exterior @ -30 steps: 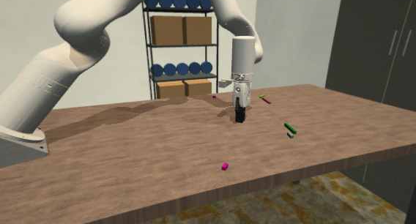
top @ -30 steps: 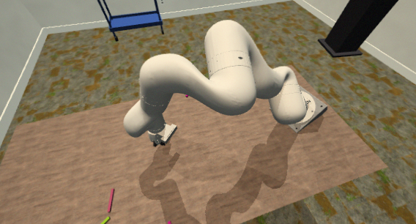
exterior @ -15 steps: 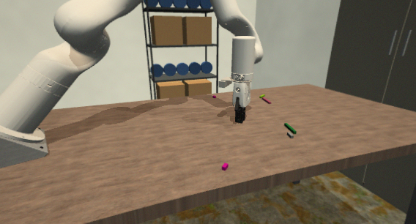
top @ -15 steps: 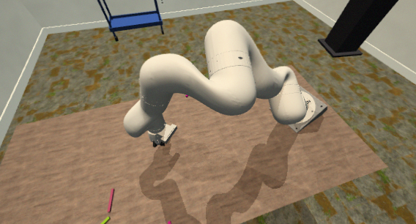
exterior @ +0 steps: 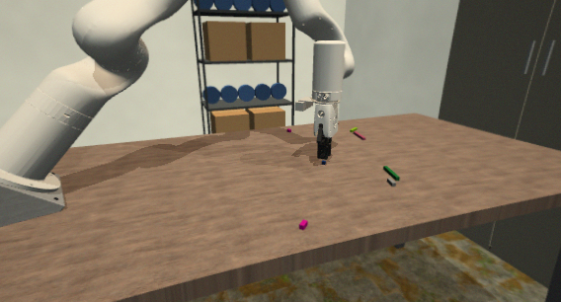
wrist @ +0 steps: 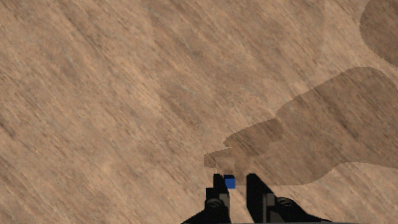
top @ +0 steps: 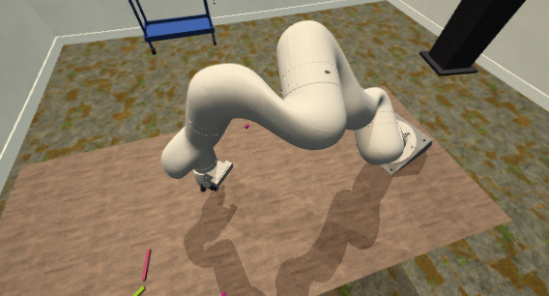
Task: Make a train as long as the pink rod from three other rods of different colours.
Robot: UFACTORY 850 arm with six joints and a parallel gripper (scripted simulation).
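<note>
My hand is 40 mm above the blue rod. From my hand the other things lie so: grey rod (170 mm to the right, 130 mm ahead, 40 mm below); then green rod (160 mm ahead, 110 mm to the right, 40 mm below); then pink rod (250 mm to the left, 220 mm ahead, 40 mm below).
</note>
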